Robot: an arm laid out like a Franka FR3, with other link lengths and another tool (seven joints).
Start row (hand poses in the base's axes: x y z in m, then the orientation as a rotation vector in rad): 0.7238, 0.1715, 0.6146, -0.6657, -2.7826, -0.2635
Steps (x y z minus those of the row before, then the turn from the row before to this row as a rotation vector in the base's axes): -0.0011, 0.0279, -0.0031, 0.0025, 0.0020, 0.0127; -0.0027, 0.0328, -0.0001, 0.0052, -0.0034, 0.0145; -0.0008, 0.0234, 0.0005, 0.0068, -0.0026, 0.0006; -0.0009, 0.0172, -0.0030, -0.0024, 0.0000, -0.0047; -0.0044, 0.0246, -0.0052, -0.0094, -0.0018, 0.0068; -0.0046, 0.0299, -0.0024, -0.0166, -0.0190, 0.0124; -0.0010, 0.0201, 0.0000, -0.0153, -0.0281, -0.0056; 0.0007, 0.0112, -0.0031, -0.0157, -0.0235, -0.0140; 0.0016, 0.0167, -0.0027, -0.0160, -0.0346, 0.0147
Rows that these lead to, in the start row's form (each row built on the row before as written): 0.7227, 0.1994, 0.6115, -0.6471, -2.7832, -0.2636; 0.7200, 0.2322, 0.6114, -0.6256, -2.7884, -0.2691; 0.7192, 0.2556, 0.6119, -0.6233, -2.7889, -0.2794; 0.7183, 0.2728, 0.6089, -0.6305, -2.7885, -0.2770; 0.7139, 0.2974, 0.6037, -0.6231, -2.7947, -0.2634; 0.7093, 0.3273, 0.6013, -0.6100, -2.8208, -0.2452; 0.7083, 0.3474, 0.6013, -0.6226, -2.8508, -0.2352; 0.7090, 0.3586, 0.5982, -0.6473, -2.8743, -0.2241; 0.7106, 0.3753, 0.5955, -0.6310, -2.9158, -0.2125
